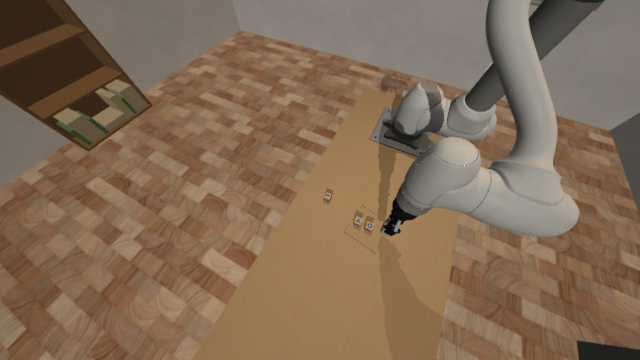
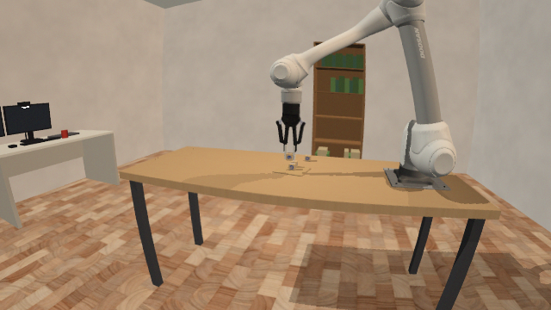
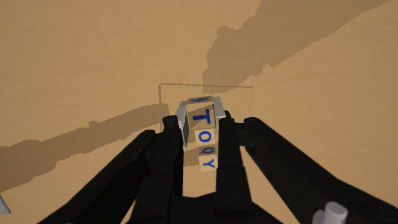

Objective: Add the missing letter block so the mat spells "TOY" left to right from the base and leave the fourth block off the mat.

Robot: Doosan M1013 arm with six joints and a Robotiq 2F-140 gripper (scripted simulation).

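Right now the O block is 8 cm below my hand and 5 cm to the right of it. From my hand the other things lie so: thin mat: 10 cm below, 5 cm to the right; T block: 2 cm below; Y block: 10 cm to the right, 8 cm below.
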